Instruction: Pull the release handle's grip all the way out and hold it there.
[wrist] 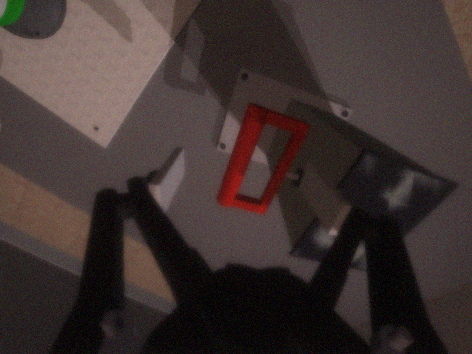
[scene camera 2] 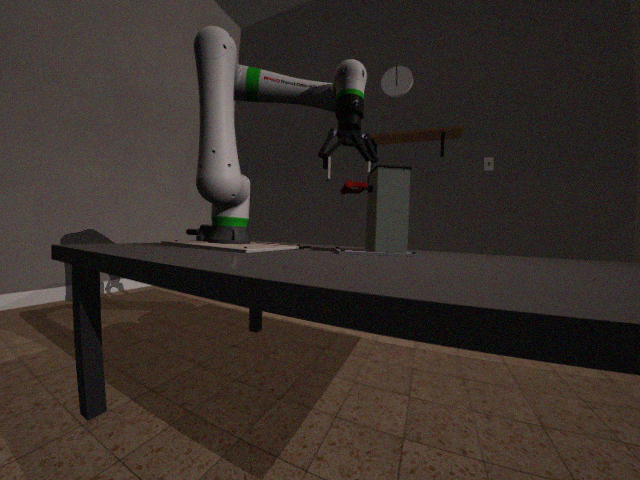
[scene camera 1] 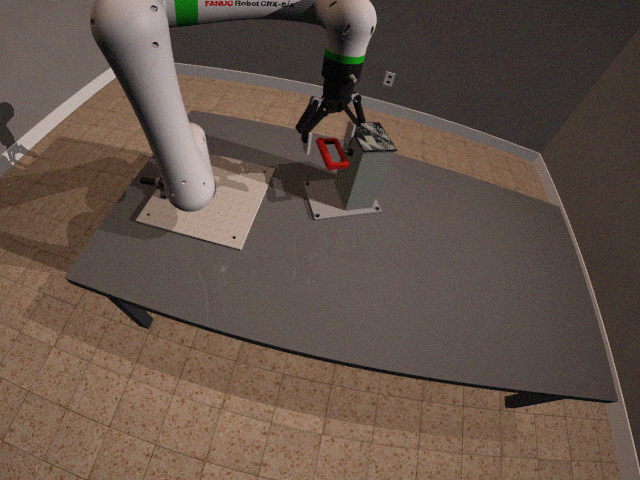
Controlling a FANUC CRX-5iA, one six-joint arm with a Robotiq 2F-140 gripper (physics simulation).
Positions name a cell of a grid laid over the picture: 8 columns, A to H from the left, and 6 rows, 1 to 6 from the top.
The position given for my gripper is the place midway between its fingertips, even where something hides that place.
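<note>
On scene camera 1 I can see my gripper (scene camera 1: E2) and a bolted base plate (scene camera 1: E3). The wrist view has my gripper (wrist: E3) too, along with the plate (wrist: E2). And on scene camera 2 you'd see my gripper (scene camera 2: E3).
</note>
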